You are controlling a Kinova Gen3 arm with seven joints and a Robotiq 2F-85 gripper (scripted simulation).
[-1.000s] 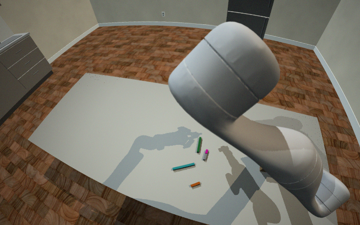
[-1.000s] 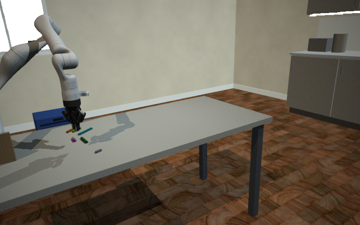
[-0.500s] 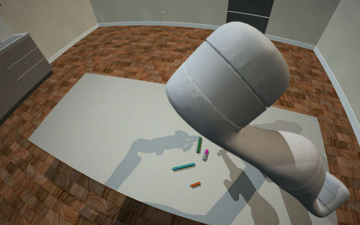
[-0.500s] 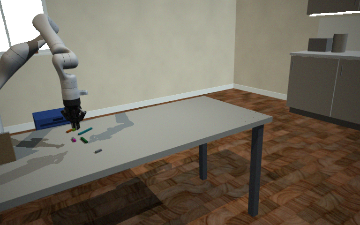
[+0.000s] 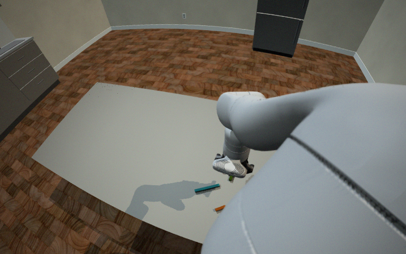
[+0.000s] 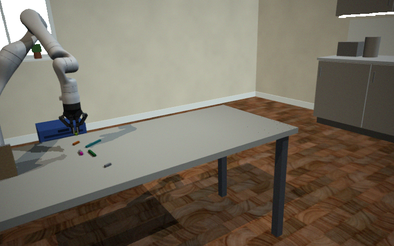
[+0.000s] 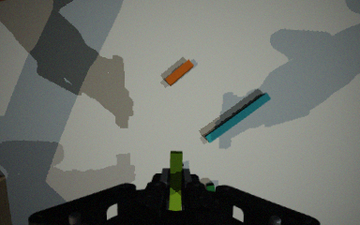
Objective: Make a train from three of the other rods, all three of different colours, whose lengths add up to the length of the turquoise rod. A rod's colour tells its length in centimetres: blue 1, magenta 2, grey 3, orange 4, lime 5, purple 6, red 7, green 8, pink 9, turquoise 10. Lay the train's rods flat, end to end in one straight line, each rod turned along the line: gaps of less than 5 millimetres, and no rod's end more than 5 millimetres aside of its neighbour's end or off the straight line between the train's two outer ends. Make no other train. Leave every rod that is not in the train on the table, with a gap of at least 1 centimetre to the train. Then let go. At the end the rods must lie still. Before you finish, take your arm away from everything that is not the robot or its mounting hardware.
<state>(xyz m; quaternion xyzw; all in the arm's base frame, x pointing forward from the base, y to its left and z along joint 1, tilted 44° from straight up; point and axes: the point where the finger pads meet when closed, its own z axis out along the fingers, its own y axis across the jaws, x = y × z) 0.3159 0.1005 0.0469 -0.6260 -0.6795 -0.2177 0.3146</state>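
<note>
The magenta rod lies 11 cm below my hand, 5 cm to the right of it and 1 cm ahead of it. The rest, counted from my hand: turquoise rod (11 cm below, 8 cm ahead, 6 cm to the left); lime rod (1 cm below); green rod (11 cm below, 7 cm to the right, 5 cm ahead).
</note>
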